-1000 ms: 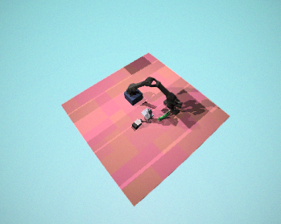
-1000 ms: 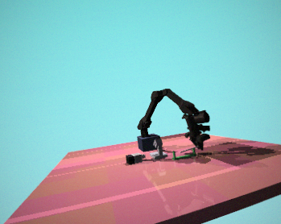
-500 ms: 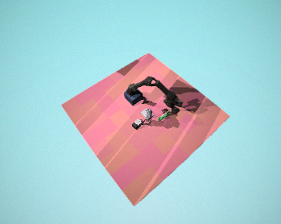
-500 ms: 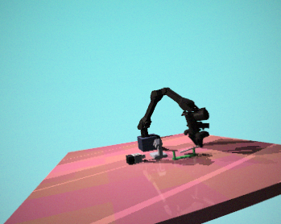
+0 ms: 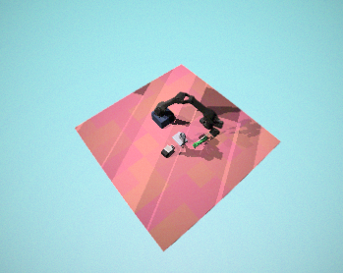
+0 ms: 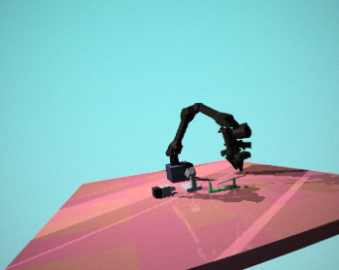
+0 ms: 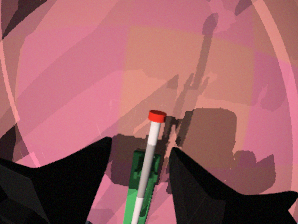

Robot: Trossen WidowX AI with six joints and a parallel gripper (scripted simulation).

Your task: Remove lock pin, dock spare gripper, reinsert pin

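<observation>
Right now the green rest is 1 cm behind my gripper tip, 10 cm to the right of it and 5 cm below it. Also, from my gripper tip: spare gripper: 15 cm behind, 34 cm to the right, 5 cm below; then grey mount: 14 cm behind, 19 cm to the right, 2 cm below.
</observation>
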